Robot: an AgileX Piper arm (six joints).
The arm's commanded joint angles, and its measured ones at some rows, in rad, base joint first. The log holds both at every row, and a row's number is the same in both.
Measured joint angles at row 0: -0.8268, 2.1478, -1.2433, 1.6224, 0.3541, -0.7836
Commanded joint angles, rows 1 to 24: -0.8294, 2.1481, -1.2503, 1.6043, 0.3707, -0.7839; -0.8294, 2.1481, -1.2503, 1.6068, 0.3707, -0.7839; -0.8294, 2.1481, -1.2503, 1.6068, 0.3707, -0.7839; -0.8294, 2.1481, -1.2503, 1.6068, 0.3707, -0.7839; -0.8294, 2.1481, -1.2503, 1.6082, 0.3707, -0.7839; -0.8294, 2.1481, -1.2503, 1.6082, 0.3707, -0.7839; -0.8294, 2.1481, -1.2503, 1.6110, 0.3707, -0.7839; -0.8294, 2.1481, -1.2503, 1.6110, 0.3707, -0.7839; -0.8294, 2.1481, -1.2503, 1.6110, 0.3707, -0.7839; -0.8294, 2.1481, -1.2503, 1.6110, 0.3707, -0.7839; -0.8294, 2.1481, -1.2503, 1.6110, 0.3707, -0.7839; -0.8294, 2.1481, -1.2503, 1.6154, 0.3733, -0.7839; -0.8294, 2.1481, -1.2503, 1.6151, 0.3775, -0.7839; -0.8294, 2.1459, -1.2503, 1.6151, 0.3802, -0.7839; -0.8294, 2.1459, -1.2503, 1.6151, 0.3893, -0.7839; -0.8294, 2.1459, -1.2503, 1.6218, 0.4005, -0.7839; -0.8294, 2.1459, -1.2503, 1.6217, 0.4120, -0.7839; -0.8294, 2.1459, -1.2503, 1.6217, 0.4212, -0.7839; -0.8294, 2.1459, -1.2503, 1.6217, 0.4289, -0.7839; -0.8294, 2.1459, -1.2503, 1.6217, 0.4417, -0.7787; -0.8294, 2.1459, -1.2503, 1.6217, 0.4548, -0.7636; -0.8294, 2.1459, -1.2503, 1.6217, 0.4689, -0.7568; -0.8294, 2.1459, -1.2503, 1.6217, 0.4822, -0.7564; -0.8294, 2.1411, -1.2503, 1.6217, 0.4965, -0.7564
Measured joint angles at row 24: -0.8268, 2.1478, -1.2433, 1.6208, 0.4341, -0.7694
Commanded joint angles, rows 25 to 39: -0.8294, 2.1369, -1.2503, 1.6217, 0.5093, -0.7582; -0.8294, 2.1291, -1.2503, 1.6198, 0.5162, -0.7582; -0.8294, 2.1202, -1.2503, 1.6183, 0.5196, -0.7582; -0.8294, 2.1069, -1.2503, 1.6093, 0.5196, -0.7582; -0.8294, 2.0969, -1.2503, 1.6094, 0.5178, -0.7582; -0.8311, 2.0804, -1.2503, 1.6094, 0.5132, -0.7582; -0.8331, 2.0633, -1.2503, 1.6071, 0.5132, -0.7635; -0.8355, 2.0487, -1.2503, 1.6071, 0.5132, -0.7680; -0.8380, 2.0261, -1.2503, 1.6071, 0.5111, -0.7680; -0.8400, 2.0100, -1.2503, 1.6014, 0.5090, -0.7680; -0.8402, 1.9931, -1.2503, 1.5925, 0.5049, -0.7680; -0.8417, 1.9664, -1.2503, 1.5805, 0.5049, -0.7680; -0.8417, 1.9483, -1.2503, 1.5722, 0.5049, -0.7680; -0.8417, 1.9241, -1.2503, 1.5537, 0.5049, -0.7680; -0.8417, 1.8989, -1.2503, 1.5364, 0.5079, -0.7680
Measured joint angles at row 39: -0.8310, 1.9861, -1.2433, 1.5959, 0.5010, -0.7584
